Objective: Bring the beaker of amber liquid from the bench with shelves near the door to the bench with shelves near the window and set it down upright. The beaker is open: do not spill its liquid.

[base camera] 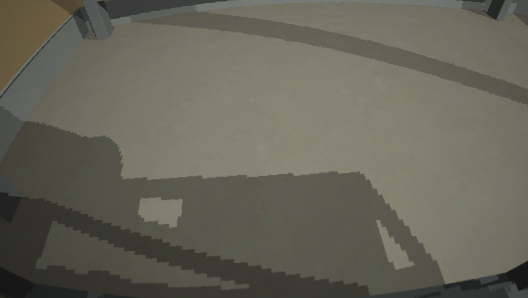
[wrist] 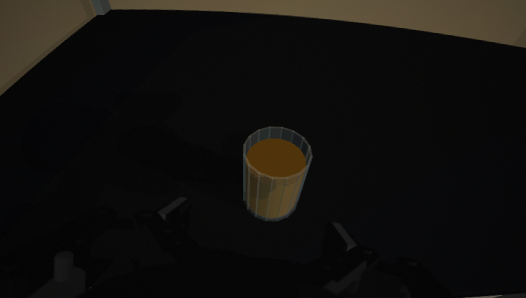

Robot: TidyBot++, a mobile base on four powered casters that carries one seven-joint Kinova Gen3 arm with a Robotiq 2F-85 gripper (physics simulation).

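Note:
The beaker of amber liquid (wrist: 275, 172) stands upright on the black bench top (wrist: 400, 125) in the wrist view, right of the picture's middle line, with its liquid below the rim. My gripper (wrist: 256, 225) is open, its two fingers wide apart at the bottom of the wrist view. The beaker is beyond the fingertips, between their lines but nearer the right finger's side, and no finger appears to touch it. The gripper and the beaker do not show in the base camera view.
A grey post (wrist: 101, 6) stands at the bench top's far left corner, with tan walls (wrist: 300, 7) behind. In the base camera view, a grey leg (base camera: 99, 20) stands at the upper left and another leg (base camera: 498, 7) at the upper right. Shadows lie across the pale floor (base camera: 250, 100).

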